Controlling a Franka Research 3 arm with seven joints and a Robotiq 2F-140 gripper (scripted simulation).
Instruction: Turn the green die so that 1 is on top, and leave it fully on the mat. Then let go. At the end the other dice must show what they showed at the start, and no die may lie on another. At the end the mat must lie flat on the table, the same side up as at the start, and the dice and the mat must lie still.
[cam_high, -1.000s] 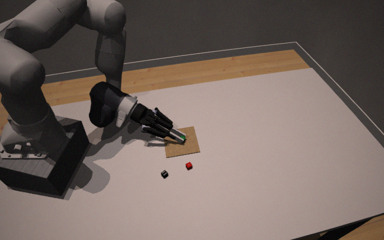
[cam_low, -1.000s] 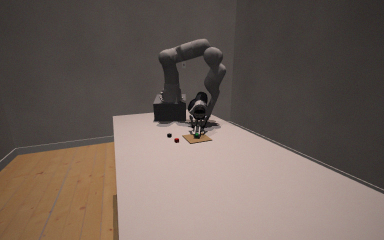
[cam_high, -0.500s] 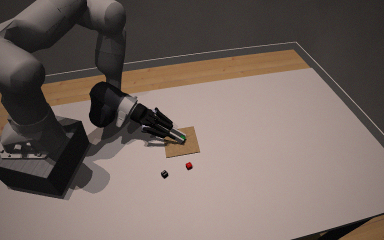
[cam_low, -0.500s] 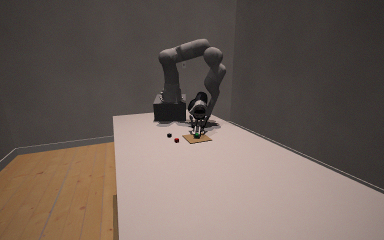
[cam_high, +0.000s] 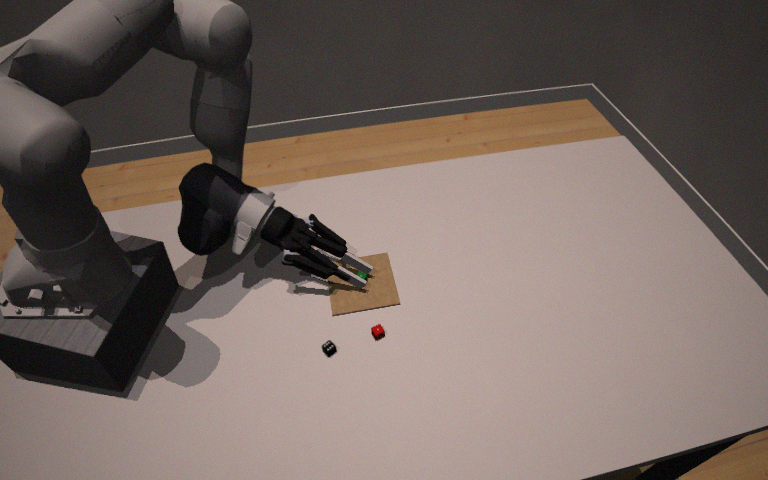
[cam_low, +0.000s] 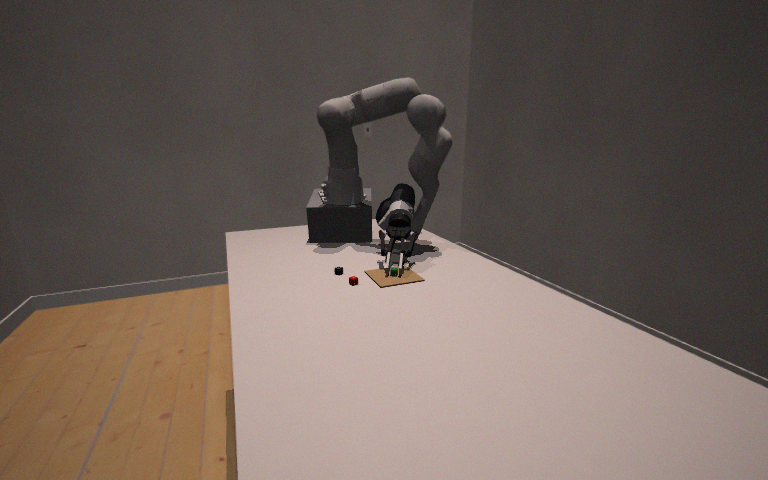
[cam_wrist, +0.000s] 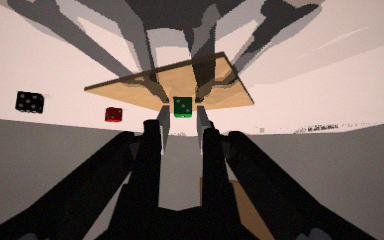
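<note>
Right now my hand is 20 mm above the green die, 10 mm to the left of it and 10 mm short of it. Also, from my hand: tan mat (30 mm below, 10 mm to the right, 10 mm ahead); then black die (150 mm to the right, 90 mm behind, 30 mm below); then red die (140 mm to the right, 30 mm below, 10 mm ahead).
</note>
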